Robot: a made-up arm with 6 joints.
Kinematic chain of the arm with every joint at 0, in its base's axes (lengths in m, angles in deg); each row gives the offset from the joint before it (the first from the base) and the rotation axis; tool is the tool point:
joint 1: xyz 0 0 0.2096 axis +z
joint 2: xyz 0 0.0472 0 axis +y
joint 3: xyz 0 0 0.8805 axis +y
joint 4: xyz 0 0 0.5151 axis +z
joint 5: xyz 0 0 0 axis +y
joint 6: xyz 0 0 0.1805 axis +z
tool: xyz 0 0 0
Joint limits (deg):
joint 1: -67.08..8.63
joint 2: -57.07..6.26
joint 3: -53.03..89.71
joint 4: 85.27..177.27
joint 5: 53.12..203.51
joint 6: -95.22..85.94
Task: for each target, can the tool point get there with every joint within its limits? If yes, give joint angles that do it. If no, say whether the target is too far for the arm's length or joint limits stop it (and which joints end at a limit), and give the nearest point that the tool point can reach.
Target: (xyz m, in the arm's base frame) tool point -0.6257 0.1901 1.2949
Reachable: yes | joints -1.77 -24.80 -13.35 103.35 135.34 -27.33
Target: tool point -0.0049 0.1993 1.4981
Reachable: yes | joints -54.32 -10.59 27.56 152.74 128.10 -52.68
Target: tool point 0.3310 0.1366 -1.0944
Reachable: no: joint limits stop it (at a limit: joint 1, joint 2, joint 3) | nearest point -0.3653 1.0556 0.3694 | short by 1.863 m
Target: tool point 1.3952 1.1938 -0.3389
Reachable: no: too far | nearest point 0.6780 0.2962 1.0082 | short by 1.770 m
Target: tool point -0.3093 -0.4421 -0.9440
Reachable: no: joint limits stop it (at a limit: joint 1, joint 2, joint 3, joint 4) | nearest point -1.1269 -0.1147 0.3558 | short by 1.570 m
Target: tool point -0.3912 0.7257 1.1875
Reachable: yes | joints -56.59 -39.70 15.97 167.44 138.84 -32.74
